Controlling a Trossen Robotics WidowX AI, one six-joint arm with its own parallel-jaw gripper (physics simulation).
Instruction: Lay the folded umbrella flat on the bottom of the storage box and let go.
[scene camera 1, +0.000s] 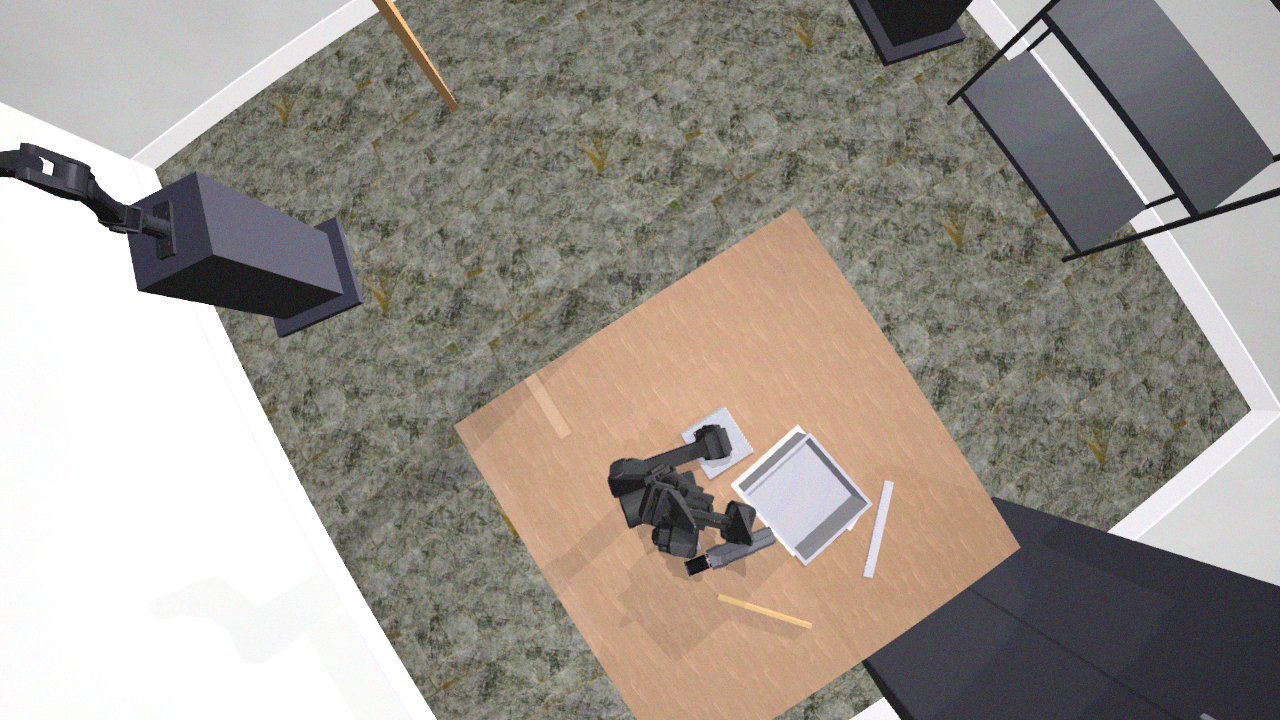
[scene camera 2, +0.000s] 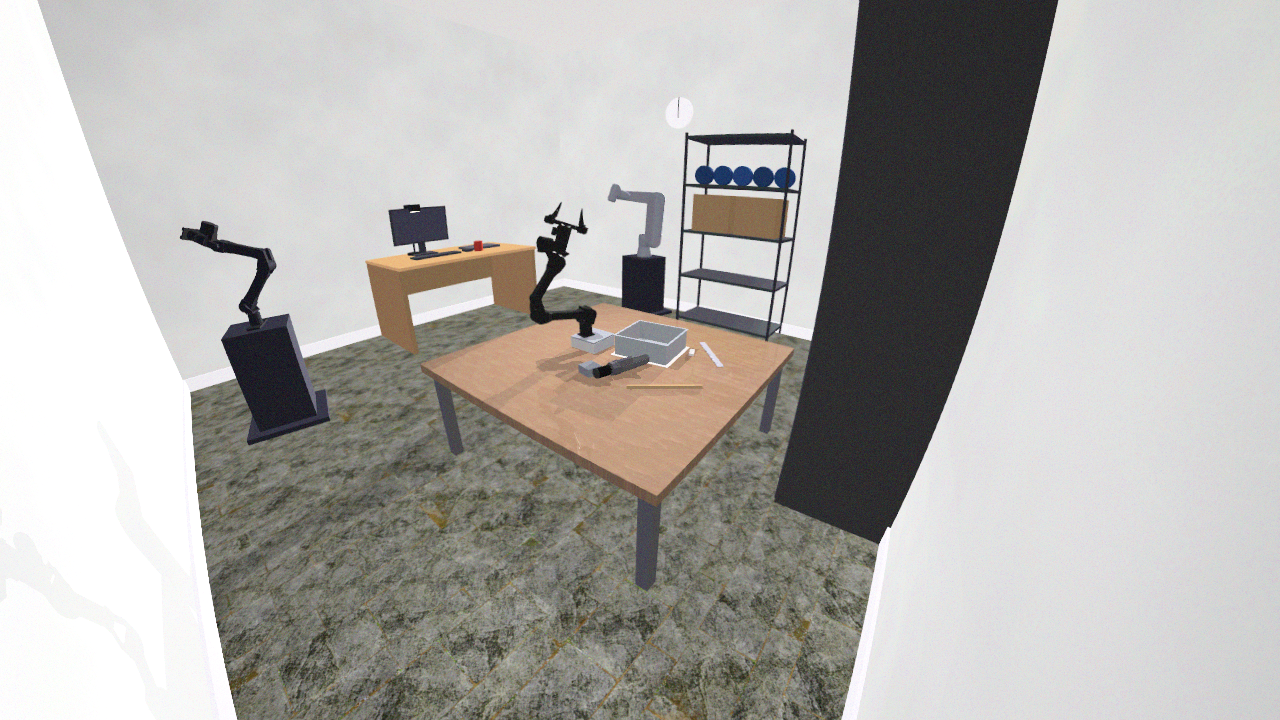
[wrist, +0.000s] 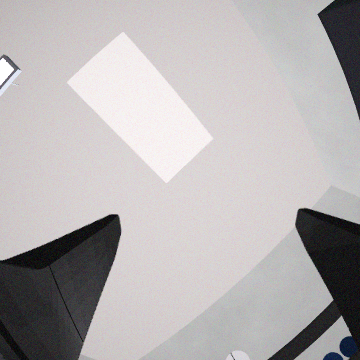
Labels:
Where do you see a storage box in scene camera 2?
662, 343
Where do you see my gripper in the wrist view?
209, 221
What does the folded umbrella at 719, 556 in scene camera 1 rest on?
The table.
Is my gripper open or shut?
Open.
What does the storage box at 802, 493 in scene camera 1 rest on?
The table.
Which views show the storage box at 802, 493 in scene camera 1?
Scene camera 1 and scene camera 2 only.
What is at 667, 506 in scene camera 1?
My gripper.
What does my gripper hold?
Nothing.

